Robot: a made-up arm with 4 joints.
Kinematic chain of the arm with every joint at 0, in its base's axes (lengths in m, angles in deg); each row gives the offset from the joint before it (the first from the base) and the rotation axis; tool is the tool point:
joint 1: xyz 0 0 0.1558 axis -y
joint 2: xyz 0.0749 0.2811 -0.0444 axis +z
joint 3: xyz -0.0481 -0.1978 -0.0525 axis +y
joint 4: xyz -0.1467 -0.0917 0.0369 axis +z
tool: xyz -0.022 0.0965 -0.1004
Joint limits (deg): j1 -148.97..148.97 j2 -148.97..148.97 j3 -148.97..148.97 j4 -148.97..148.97
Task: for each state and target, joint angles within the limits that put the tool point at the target. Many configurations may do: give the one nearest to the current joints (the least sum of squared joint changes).
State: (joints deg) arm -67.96 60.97 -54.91 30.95
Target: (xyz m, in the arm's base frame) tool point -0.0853 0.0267 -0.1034
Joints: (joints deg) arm -45.85 52.51 -30.25 5.98
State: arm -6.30 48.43 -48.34 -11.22
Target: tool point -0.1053 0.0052 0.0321
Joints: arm -30.17 28.18 0.18 2.84
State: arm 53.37 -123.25 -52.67 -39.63
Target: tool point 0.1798 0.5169 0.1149
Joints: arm 68.51 -136.03 -13.76 -41.21
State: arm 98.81 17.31 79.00 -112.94
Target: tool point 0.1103 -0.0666 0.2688
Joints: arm 75.91 31.75 60.75 -125.77
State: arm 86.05 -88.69 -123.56 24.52
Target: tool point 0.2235 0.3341 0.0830
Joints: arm 106.03 -130.52 -123.85 -4.92
